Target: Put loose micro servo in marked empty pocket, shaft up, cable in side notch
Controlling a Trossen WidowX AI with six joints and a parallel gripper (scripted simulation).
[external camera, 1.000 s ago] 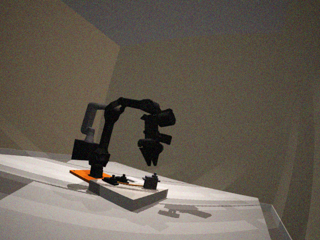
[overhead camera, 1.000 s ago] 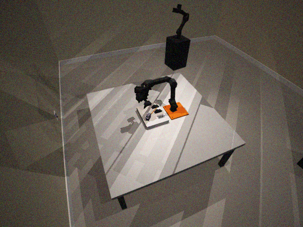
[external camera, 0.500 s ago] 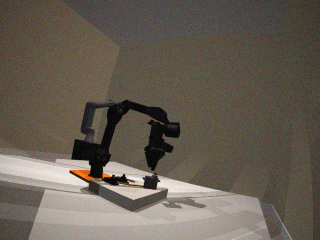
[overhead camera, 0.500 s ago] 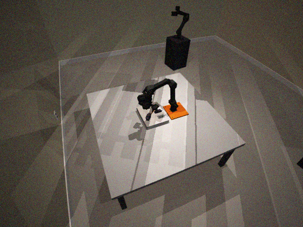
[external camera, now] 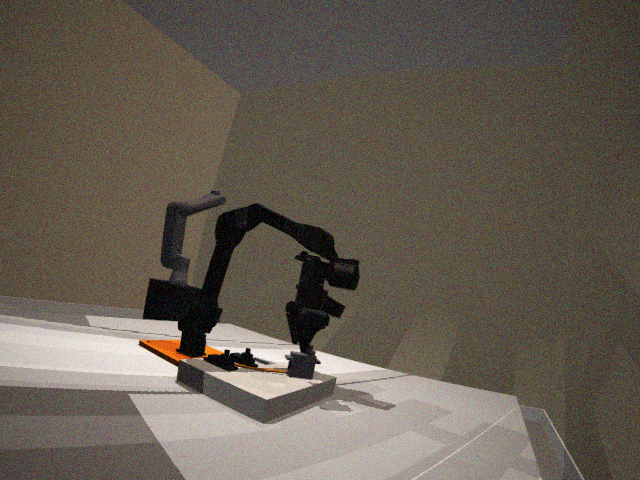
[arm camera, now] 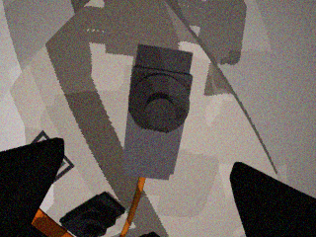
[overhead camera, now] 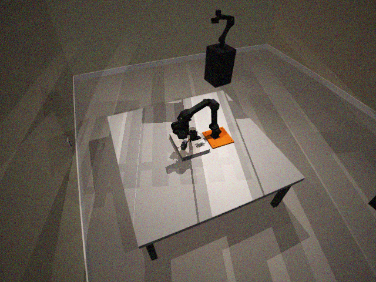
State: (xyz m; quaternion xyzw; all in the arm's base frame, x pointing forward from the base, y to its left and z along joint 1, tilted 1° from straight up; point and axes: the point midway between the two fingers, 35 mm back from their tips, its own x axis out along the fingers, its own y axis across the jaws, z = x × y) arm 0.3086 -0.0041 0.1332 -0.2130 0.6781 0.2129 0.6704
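Now: the pale grey deck 9 cm below my gripper tip, 4 cm to the right of it and 2 cm behind it.
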